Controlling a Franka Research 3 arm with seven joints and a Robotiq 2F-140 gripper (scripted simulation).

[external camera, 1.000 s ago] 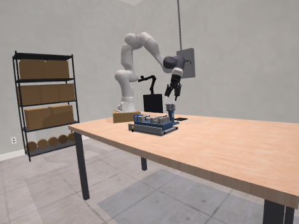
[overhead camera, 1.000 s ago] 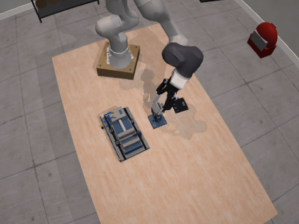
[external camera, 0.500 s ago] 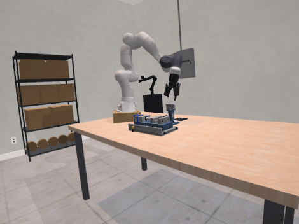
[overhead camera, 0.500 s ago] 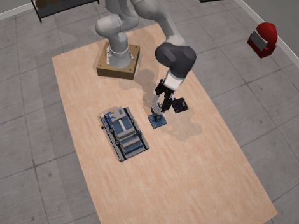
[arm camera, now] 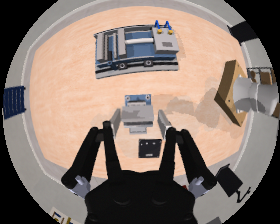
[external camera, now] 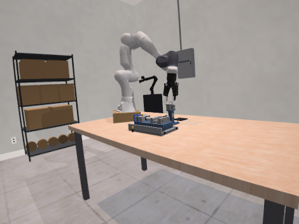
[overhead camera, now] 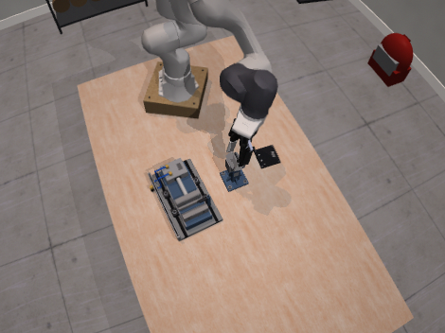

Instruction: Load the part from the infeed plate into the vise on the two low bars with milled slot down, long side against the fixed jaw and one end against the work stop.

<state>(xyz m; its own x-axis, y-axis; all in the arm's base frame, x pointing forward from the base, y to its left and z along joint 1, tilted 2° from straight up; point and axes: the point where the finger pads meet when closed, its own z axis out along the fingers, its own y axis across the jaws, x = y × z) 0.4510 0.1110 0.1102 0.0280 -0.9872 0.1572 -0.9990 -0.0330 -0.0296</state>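
My gripper is now 2 cm above the part. The rest, counted from my hand: vise (3 cm ahead, 21 cm to the right, 14 cm below); black infeed plate (5 cm behind, 17 cm to the left, 18 cm below).
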